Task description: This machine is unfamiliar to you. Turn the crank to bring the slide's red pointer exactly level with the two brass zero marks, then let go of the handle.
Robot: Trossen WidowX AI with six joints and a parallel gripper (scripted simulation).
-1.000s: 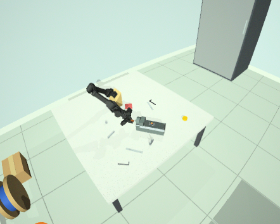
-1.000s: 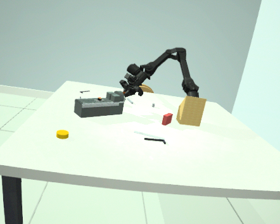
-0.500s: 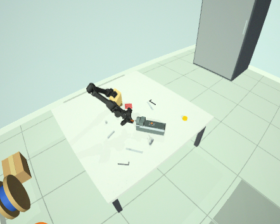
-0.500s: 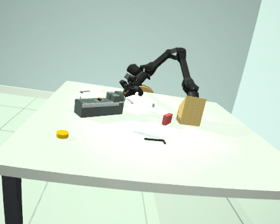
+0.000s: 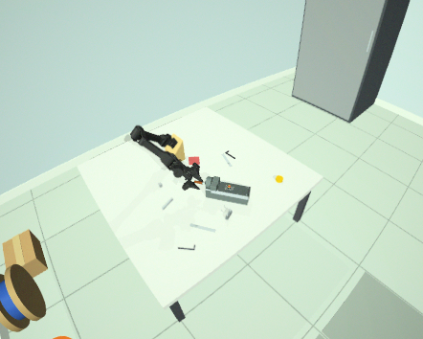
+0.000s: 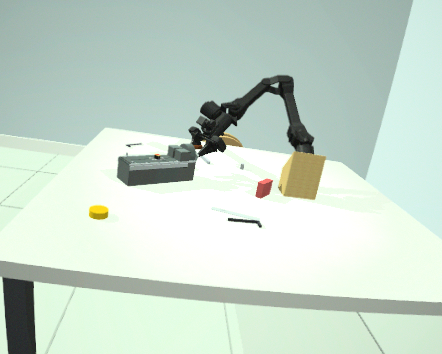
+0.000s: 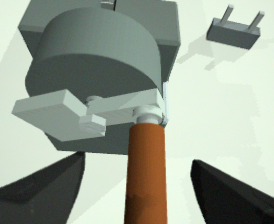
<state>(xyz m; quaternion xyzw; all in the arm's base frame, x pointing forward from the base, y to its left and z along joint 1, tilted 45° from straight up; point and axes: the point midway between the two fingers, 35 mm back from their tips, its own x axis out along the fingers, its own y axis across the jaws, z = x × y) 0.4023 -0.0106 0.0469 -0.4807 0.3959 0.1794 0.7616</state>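
My gripper tip is now 10 mm past the orange crank handle, 10 mm to the left of it and 30 mm below it. Round my gripper tip: yellow disc: 180 mm ahead, 490 mm to the left, 70 mm below; then black hex key: 230 mm behind, 370 mm to the left, 70 mm below; then red pointer: 110 mm ahead, 130 mm to the left, 10 mm above.
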